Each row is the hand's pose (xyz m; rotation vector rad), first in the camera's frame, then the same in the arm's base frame.
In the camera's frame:
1: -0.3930 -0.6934 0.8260 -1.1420 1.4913 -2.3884
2: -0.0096 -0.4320 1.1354 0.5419 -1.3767 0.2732
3: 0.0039 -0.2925 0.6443 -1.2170 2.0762 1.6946
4: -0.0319 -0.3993 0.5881 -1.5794 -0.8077 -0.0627
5: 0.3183 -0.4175 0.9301 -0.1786 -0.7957 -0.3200
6: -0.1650 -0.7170 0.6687 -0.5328 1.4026 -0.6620
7: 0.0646 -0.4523 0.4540 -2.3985 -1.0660 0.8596
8: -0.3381 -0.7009 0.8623 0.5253 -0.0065 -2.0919
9: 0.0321 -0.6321 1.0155 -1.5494 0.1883 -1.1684
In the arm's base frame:
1: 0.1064 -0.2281 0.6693 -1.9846 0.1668 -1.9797
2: 0.1531 0.3249 0.6141 0.6454 -0.5247 1.1398
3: -0.0156 0.0973 0.1892 1.3740 -1.5028 -1.0626
4: 0.0434 -0.0137 0.1965 -1.5246 -1.1461 1.1871
5: 0.3020 0.3967 0.2640 -0.3925 -0.4462 0.7601
6: 0.2354 -0.2045 0.4241 -1.6990 1.1883 -0.2057
7: 0.1241 -0.0680 0.0529 1.6110 1.6156 -1.8006
8: 0.1485 -0.1770 0.6678 -0.2609 -0.0951 -1.2176
9: 0.3237 0.1718 0.5542 -2.0492 -0.5384 -0.1733

